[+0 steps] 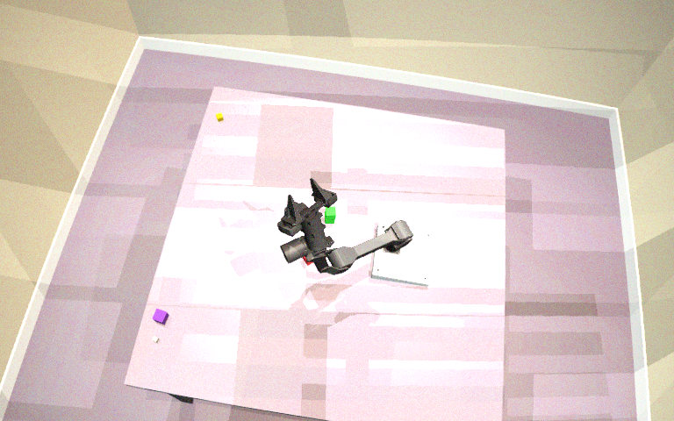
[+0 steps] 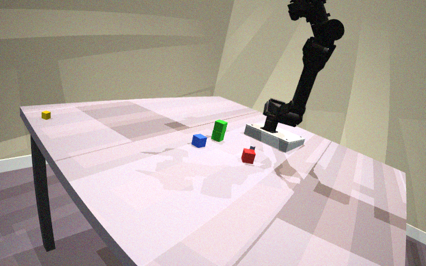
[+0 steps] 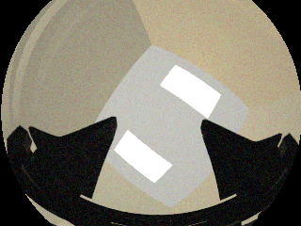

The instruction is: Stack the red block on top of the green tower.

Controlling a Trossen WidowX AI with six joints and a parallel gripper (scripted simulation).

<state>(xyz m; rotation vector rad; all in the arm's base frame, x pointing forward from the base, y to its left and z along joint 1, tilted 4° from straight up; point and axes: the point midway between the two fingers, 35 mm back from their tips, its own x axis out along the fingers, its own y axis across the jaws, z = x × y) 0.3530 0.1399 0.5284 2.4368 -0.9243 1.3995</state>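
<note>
The red block lies 610 mm below my gripper tip, 40 mm to the right of it and 20 mm behind it. Also, from my gripper tip: blue block: 610 mm below, 210 mm to the right, 40 mm ahead; then yellow block: 620 mm to the right, 610 mm below, 440 mm ahead; then magenta block: 610 mm below, 470 mm ahead, 260 mm to the left.
</note>
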